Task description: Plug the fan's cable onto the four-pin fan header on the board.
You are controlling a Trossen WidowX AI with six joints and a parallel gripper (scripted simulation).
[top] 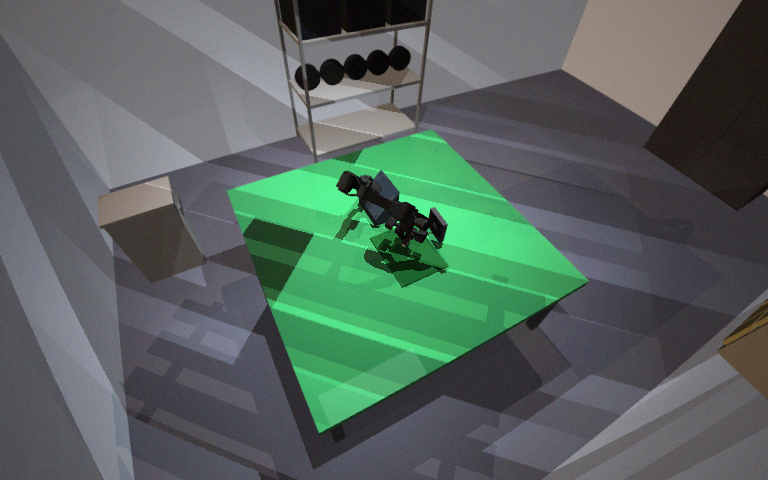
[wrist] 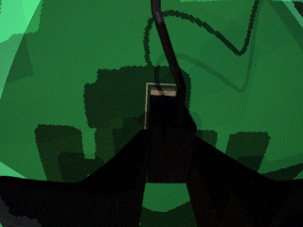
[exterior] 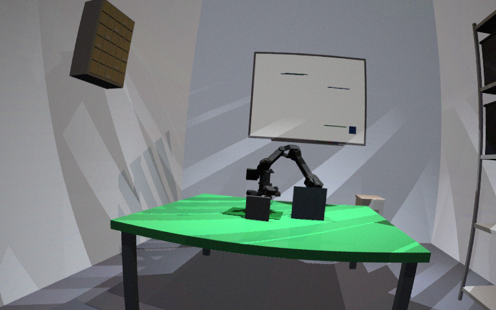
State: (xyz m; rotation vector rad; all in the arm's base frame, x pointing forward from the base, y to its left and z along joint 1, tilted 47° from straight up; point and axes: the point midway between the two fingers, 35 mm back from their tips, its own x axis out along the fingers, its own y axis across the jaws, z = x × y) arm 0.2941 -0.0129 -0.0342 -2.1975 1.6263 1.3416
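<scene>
The dark green board is 40 mm below my gripper tip and 40 mm ahead of it. The rest, counted from my gripper tip: fan plug: 10 mm above; black fan: 170 mm to the left, 30 mm above, 10 mm behind.
</scene>
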